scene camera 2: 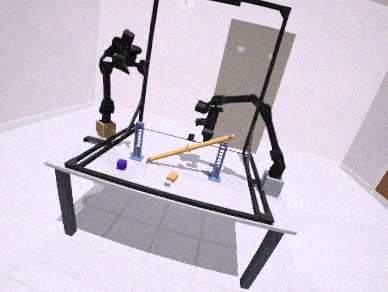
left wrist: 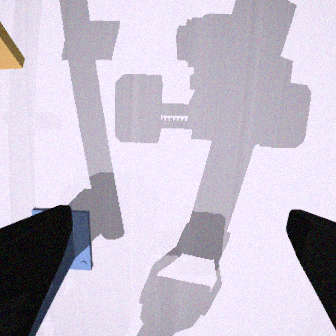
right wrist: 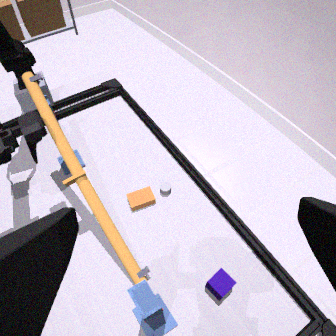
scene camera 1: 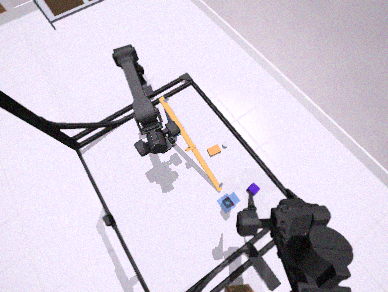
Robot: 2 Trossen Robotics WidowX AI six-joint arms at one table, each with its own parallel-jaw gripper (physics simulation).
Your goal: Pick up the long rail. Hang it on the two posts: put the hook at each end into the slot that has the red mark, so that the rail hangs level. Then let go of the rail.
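Frame: origin at the left arm's base, x left, y back, z up, level; metres.
Where they show: left gripper, fingertip midpoint: [left wrist: 182, 218] [right wrist: 15, 171]; right gripper, fingertip midpoint: [scene camera 2: 137, 75] [right wrist: 188, 213] [scene camera 1: 268, 190]; left arm's base, link origin: [scene camera 2: 274, 175]; right arm's base, link origin: [scene camera 2: 106, 121].
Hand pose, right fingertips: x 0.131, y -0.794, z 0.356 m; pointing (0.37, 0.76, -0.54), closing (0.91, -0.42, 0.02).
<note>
Each offset is from my right fingertips to the top centre of the thing. "pt": to the spot under its first point.
The long amber rail [scene camera 1: 200, 158] [scene camera 2: 171, 154] [right wrist: 102, 212] slants: its right end in scene camera 2 is high, by the top of the blue post @(dz -0.242, dx -0.082, dy +0.481 m) [scene camera 2: 219, 162]; its other end is low, beside the other blue post @(dz -0.242, dx -0.033, dy +0.026 m) [scene camera 1: 228, 201] [scene camera 2: 139, 142] [right wrist: 145, 295]. Small grey hooks show at both ends in the right wrist view; whether either sits in a slot is unclear. Red marks show near the post tops. An amber piece @(pt dz -0.330, dx -0.093, dy +0.312 m) [left wrist: 9, 56] and a blue base @(dz -0.449, dx -0.082, dy +0.481 m) [left wrist: 83, 259] show in the left wrist view. My left gripper [scene camera 2: 207, 136] [left wrist: 182, 218] is open, empty, beside the rail. My right gripper [right wrist: 188, 213] is open, empty, away from the rail.
An orange block @(dz -0.436, dx +0.048, dy +0.279 m) [scene camera 1: 214, 150] [scene camera 2: 172, 177] [right wrist: 141, 198] and a small grey cylinder @(dz -0.436, dx +0.114, dy +0.279 m) [scene camera 1: 224, 146] [scene camera 2: 167, 184] [right wrist: 165, 190] lie near the rail. A purple cube @(dz -0.416, dx +0.108, dy +0.021 m) [scene camera 1: 253, 189] [scene camera 2: 121, 164] [right wrist: 221, 284] lies near one post. Black frame bars @(pt dz -0.437, dx +0.194, dy +0.300 m) [scene camera 2: 165, 192] [right wrist: 175, 155] edge the table.
</note>
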